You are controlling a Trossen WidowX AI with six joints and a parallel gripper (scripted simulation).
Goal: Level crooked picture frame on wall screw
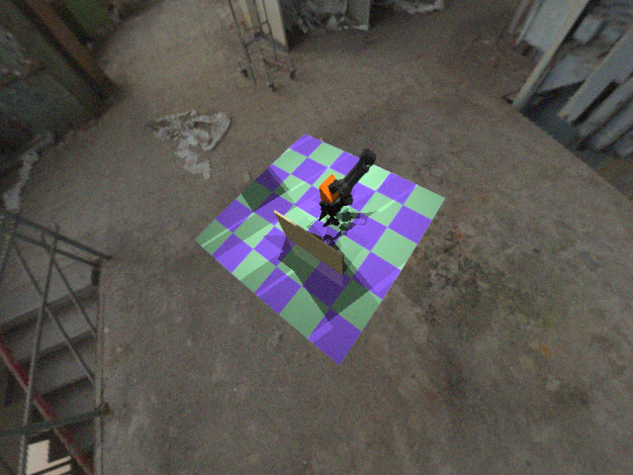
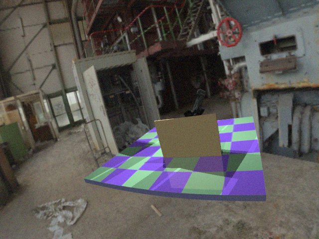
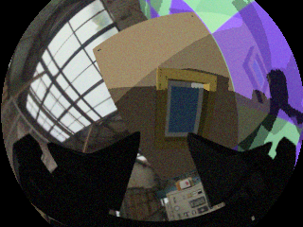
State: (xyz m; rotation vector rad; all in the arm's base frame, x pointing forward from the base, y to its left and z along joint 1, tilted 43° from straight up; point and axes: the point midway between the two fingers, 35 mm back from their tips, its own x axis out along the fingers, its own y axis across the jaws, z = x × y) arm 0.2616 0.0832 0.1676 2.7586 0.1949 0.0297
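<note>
The picture frame lies 10 cm ahead of my gripper tip, 5 cm below it and 3 cm to the left of it. From my gripper tip the other things lie so: tan wall board: 11 cm ahead, 7 cm below, 2 cm to the left.
</note>
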